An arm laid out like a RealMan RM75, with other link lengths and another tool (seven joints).
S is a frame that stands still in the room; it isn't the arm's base.
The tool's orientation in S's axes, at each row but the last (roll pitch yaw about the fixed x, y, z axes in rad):
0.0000, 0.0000, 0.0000
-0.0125, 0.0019, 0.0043
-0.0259, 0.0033, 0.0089
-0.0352, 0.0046, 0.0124
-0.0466, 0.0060, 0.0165
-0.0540, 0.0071, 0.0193
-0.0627, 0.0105, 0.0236
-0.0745, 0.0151, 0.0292
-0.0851, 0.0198, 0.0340
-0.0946, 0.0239, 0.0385
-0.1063, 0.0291, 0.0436
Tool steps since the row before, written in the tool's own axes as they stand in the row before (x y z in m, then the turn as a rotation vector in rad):
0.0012, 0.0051, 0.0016, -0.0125, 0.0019, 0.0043
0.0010, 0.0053, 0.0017, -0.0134, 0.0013, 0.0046
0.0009, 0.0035, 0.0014, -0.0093, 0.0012, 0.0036
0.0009, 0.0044, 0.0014, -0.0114, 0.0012, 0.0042
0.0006, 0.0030, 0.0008, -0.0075, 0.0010, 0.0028
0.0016, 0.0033, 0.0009, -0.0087, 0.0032, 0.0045
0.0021, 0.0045, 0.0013, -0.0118, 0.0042, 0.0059
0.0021, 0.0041, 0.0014, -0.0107, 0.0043, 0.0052
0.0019, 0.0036, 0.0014, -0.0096, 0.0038, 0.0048
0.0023, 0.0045, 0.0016, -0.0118, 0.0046, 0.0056
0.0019, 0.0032, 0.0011, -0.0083, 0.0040, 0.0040
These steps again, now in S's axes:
0.0012, 0.0051, 0.0016, -0.0125, 0.0019, 0.0043
0.0010, 0.0053, 0.0016, -0.0134, 0.0013, 0.0046
0.0009, 0.0035, 0.0013, -0.0093, 0.0012, 0.0036
0.0009, 0.0045, 0.0012, -0.0114, 0.0012, 0.0042
0.0006, 0.0030, 0.0007, -0.0075, 0.0010, 0.0028
0.0015, 0.0034, 0.0007, -0.0087, 0.0033, 0.0044
0.0020, 0.0046, 0.0010, -0.0118, 0.0043, 0.0057
0.0020, 0.0043, 0.0011, -0.0108, 0.0044, 0.0050
0.0018, 0.0038, 0.0011, -0.0096, 0.0039, 0.0046
0.0021, 0.0047, 0.0011, -0.0119, 0.0047, 0.0054
0.0018, 0.0034, 0.0007, -0.0084, 0.0040, 0.0038

